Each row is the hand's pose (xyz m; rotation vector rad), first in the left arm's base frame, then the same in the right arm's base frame.
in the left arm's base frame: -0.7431 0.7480 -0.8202 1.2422 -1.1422 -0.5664
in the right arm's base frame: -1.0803 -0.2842 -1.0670 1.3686 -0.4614 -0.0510
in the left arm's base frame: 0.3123 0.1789 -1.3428 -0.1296 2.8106 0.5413
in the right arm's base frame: -0.0141 -0.0781 -1.7961 1.1894 -2.7682 -0.5399
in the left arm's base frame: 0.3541 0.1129 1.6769 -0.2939 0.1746 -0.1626
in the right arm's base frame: 0.4941 0.4186 1.1398 -0.4665 0.2448 0.6109
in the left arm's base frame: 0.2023 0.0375 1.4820 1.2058 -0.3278 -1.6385
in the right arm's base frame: 0.4107 0.2291 0.9854 0.9090 0.1601 -1.0467
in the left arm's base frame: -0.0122 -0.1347 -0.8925 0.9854 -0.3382 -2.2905
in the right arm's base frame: 0.0371 -0.4450 -1.2773 0.6603 0.0085 -1.6360
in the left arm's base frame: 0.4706 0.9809 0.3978 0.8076 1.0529 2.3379
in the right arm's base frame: -0.2063 0.9052 -0.1547 -0.5860 -1.5347 -2.3736
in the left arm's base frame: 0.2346 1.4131 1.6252 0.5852 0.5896 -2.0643
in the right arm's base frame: -0.4961 1.2693 1.0832 0.0540 0.6801 -1.4251
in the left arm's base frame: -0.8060 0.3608 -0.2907 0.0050 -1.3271 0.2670
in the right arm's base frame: -0.7815 -0.5156 -0.5272 0.4379 -1.0597 0.9533
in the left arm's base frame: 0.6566 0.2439 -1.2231 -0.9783 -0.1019 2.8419
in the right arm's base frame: 0.2022 0.2200 -1.7574 0.5240 0.2498 -2.4659
